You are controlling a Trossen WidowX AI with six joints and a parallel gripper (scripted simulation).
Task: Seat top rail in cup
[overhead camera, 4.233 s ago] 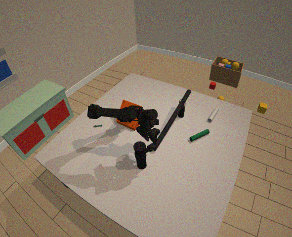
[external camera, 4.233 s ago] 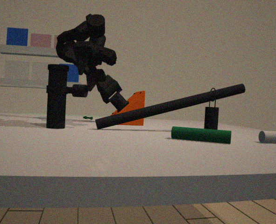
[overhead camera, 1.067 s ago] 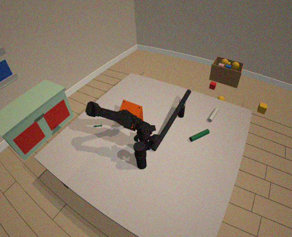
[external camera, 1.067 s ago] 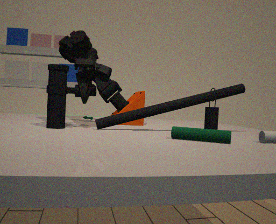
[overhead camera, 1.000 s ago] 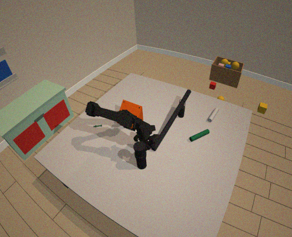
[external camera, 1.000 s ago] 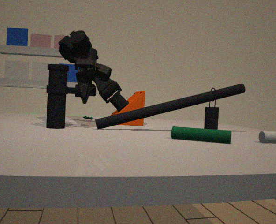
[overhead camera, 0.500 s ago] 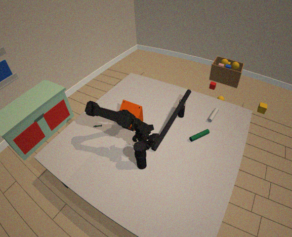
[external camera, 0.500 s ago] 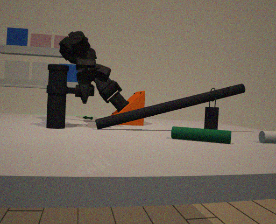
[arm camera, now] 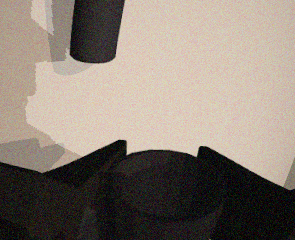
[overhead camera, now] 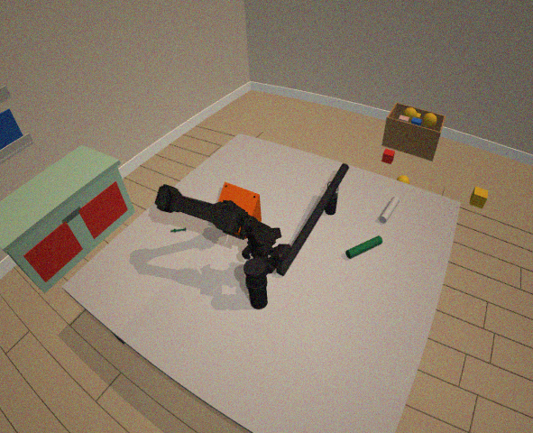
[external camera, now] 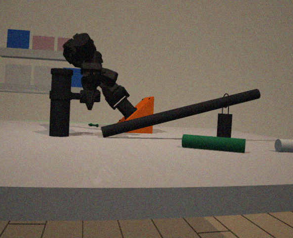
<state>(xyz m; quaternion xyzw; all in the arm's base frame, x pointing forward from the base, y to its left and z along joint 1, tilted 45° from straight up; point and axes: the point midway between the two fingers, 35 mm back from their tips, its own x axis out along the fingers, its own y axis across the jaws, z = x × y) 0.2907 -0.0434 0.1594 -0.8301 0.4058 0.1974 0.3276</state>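
My gripper tip is now 3 cm to the left of the rail-end cup, 3 cm below it and 2 cm past it. The rest, counted from my gripper tip: small post 45 cm to the left, 5 cm behind, 1 cm above; small green bolt 50 cm behind, 9 cm below, 3 cm to the right; green cylinder 33 cm to the left, 18 cm ahead, 8 cm below.
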